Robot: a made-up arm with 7 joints. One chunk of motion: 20 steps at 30 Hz.
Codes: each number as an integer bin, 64 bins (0 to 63) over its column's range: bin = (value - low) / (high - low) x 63, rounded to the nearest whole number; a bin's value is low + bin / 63 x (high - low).
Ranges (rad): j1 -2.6..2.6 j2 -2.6..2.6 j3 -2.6..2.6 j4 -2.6..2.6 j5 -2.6..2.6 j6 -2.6..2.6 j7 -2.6..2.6
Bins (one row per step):
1: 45 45 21 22 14 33 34
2: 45 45 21 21 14 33 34
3: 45 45 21 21 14 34 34
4: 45 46 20 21 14 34 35
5: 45 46 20 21 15 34 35
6: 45 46 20 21 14 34 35
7: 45 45 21 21 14 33 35
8: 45 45 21 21 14 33 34
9: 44 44 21 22 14 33 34
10: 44 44 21 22 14 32 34
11: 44 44 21 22 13 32 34
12: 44 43 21 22 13 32 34
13: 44 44 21 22 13 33 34
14: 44 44 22 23 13 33 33
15: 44 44 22 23 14 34 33
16: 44 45 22 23 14 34 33
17: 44 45 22 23 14 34 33
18: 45 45 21 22 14 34 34
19: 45 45 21 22 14 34 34
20: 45 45 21 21 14 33 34
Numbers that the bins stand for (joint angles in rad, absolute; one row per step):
1: 1.1143 1.1143 -0.8667 -0.7841 -1.4444 0.1238 0.2063
2: 1.1143 1.1143 -0.8667 -0.8667 -1.4444 0.1238 0.2063
3: 1.1143 1.1143 -0.8667 -0.8667 -1.4444 0.2063 0.2063
4: 1.1143 1.1968 -0.9492 -0.8667 -1.4444 0.2063 0.2889
5: 1.1143 1.1968 -0.9492 -0.8667 -1.3619 0.2063 0.2889
6: 1.1143 1.1968 -0.9492 -0.8667 -1.4444 0.2063 0.2889
7: 1.1143 1.1143 -0.8667 -0.8667 -1.4444 0.1238 0.2889
8: 1.1143 1.1143 -0.8667 -0.8667 -1.4444 0.1238 0.2063
9: 1.0317 1.0317 -0.8667 -0.7841 -1.4444 0.1238 0.2063
10: 1.0317 1.0317 -0.8667 -0.7841 -1.4444 0.0413 0.2063
11: 1.0317 1.0317 -0.8667 -0.7841 -1.5270 0.0413 0.2063
12: 1.0317 0.9492 -0.8667 -0.7841 -1.5270 0.0413 0.2063
13: 1.0317 1.0317 -0.8667 -0.7841 -1.5270 0.1238 0.2063
14: 1.0317 1.0317 -0.7841 -0.7016 -1.5270 0.1238 0.1238
15: 1.0317 1.0317 -0.7841 -0.7016 -1.4444 0.2063 0.1238
16: 1.0317 1.1143 -0.7841 -0.7016 -1.4444 0.2063 0.1238
17: 1.0317 1.1143 -0.7841 -0.7016 -1.4444 0.2063 0.1238
18: 1.1143 1.1143 -0.8667 -0.7841 -1.4444 0.2063 0.2063
19: 1.1143 1.1143 -0.8667 -0.7841 -1.4444 0.2063 0.2063
20: 1.1143 1.1143 -0.8667 -0.8667 -1.4444 0.1238 0.2063

